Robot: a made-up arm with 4 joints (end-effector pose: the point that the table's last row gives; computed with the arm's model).
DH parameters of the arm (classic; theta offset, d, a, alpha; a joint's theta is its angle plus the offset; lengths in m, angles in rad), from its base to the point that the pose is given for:
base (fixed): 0 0 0 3.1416
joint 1: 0 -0.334 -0.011 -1.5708
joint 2: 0 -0.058 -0.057 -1.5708
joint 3: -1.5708 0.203 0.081 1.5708
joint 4: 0 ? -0.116 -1.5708
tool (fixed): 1.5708 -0.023 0 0
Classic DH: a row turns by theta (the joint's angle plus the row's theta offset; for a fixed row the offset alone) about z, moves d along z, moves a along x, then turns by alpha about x.
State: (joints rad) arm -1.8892 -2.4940 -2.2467 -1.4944
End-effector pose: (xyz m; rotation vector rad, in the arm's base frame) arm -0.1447 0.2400 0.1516 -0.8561 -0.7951 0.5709
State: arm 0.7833 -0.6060 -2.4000 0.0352
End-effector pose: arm 0.0358 -0.0217 0.5122 0.6667 -0.6898 2.9417
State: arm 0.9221 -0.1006 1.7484 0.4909
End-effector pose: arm 0.0285 0.1108 0.4687 -0.3619 -0.1781 0.8111
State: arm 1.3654 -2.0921 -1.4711 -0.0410
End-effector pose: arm 0.0594 -0.1492 0.2575 -0.1323 2.5585 -1.5364
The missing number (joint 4, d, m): -0.034
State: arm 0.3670 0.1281 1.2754 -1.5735
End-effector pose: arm -0.0139 0.0841 0.6516 1.3585 0.6302 0.7675
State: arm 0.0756 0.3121 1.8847 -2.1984
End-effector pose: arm -0.0424 0.1342 0.6468 1.2319 1.6566 1.0915
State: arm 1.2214 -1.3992 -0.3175 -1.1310
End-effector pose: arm 0.1300 -0.2485 0.4126 1.4026 0.5376 -2.0037
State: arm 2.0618 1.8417 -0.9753 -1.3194
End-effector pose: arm 0.1495 0.2518 0.1908 -0.8211 -2.4404 -0.1607
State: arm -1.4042 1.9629 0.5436 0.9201
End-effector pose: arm -0.0659 -0.0858 0.2851 0.4284 -2.1944 0.1904
